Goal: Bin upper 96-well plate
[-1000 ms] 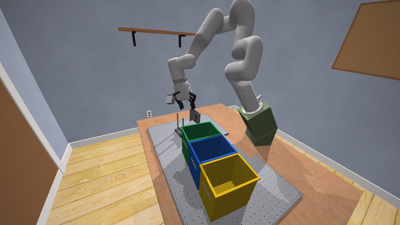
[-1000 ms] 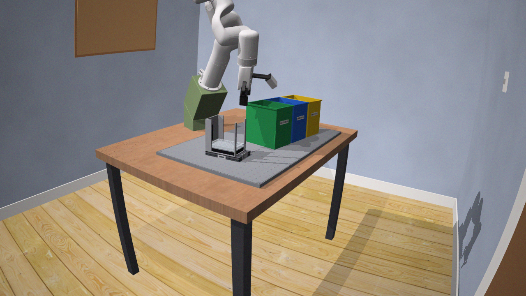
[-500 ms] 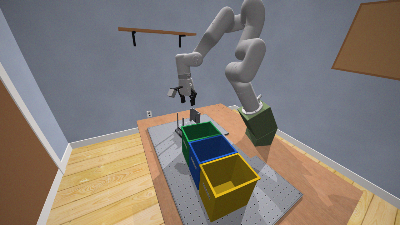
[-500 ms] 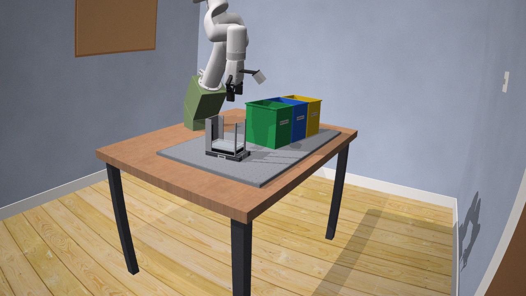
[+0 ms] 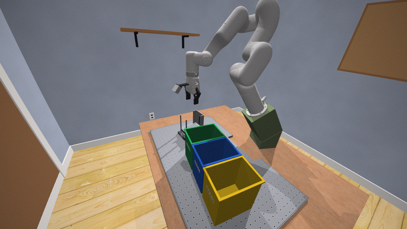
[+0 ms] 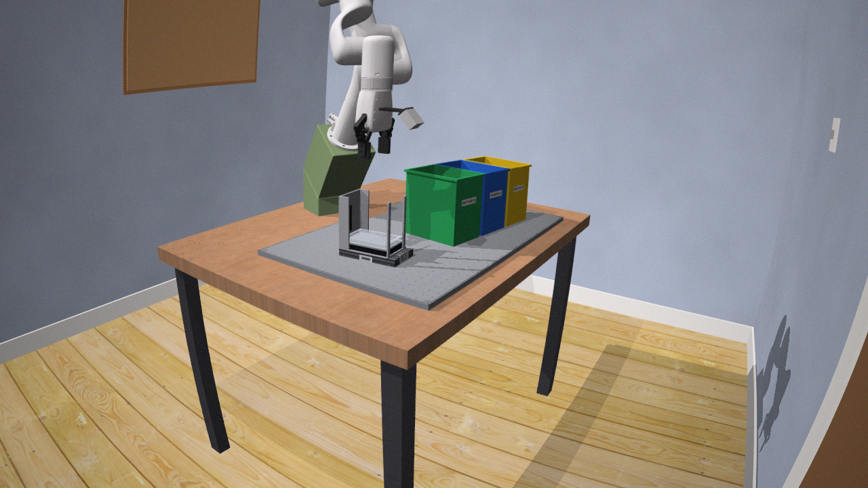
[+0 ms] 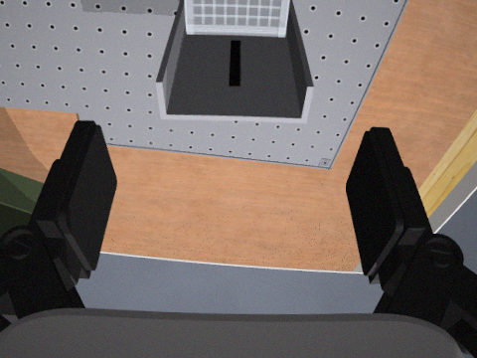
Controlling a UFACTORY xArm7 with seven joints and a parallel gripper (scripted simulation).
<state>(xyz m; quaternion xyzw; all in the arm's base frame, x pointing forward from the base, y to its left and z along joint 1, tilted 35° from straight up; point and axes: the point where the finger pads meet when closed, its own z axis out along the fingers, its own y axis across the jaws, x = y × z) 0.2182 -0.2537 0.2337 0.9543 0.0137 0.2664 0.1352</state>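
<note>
The clear 96-well plate is 22 cm below my hand. Round my hand: back wall 17 cm below, 7 cm behind; then green bin 24 cm to the left, 17 cm below, 9 cm ahead; then dark plate 23 cm below.
</note>
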